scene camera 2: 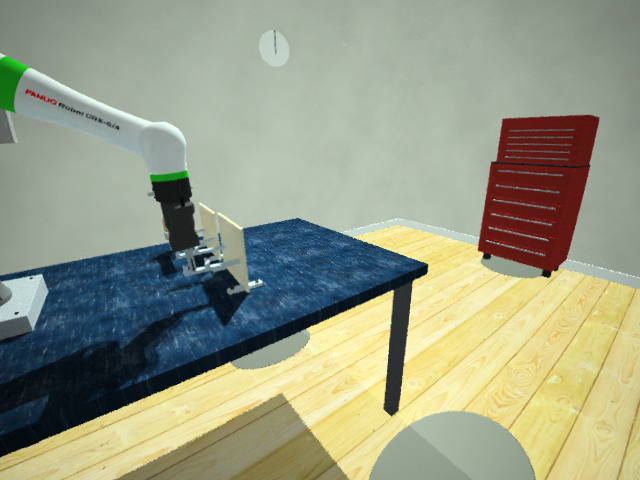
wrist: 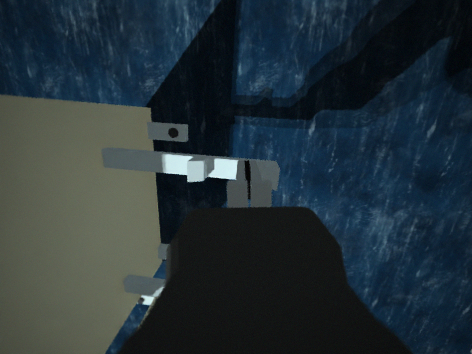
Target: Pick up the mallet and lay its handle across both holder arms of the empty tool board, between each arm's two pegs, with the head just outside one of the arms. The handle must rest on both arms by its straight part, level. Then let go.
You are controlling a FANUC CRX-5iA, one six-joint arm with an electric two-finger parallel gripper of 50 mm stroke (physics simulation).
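Frame: origin at the arm's base, x back, y down, z right, level; centimetres.
Seen in the pictures: gripper, fingertip midpoint: (scene camera 2: 193,269) (wrist: 246,172).
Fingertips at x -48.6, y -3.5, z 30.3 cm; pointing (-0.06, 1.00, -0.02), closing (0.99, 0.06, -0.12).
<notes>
Pixels of each thing's top centre, then the offset from my fingertips to it. "*": a spot on its surface instead. Level surfaces: height alone.
- raised peg, middle of its top: (wrist: 194,172) dx -4.1, dy -1.8, dz +1.1 cm
- tan sliver, surface spot: (scene camera 2: 164,224) * dx -8.9, dy -2.9, dz -49.4 cm
- grey foot, middle of its top: (wrist: 144,130) (scene camera 2: 244,285) dx -13.2, dy +8.2, dz +5.2 cm
- blue table, its level: dy +9.3 cm
My gripper (scene camera 2: 189,264) (wrist: 246,172) is shut and empty. Its fingertips are at the outer part of a light grey holder arm (scene camera 2: 219,265) (wrist: 132,160), beyond a raised peg (wrist: 197,170) and close to the arm's end; whether they touch it is unclear. This arm stands out from an upright cream tool board (scene camera 2: 234,248) (wrist: 75,200). Another arm (wrist: 141,284) shows lower in the wrist view, partly hidden by the gripper body. A tan sliver (scene camera 2: 164,224), probably the mallet's head, shows behind the gripper body in the scene view. The mallet's handle cannot be made out.
A second cream panel (scene camera 2: 207,223) stands behind the near one. The near board has a grey foot (scene camera 2: 255,285) on the blue table (scene camera 2: 330,268). The robot's base plate (scene camera 2: 25,307) is at the left. A red tool cabinet (scene camera 2: 537,191) stands on the floor at the right.
</notes>
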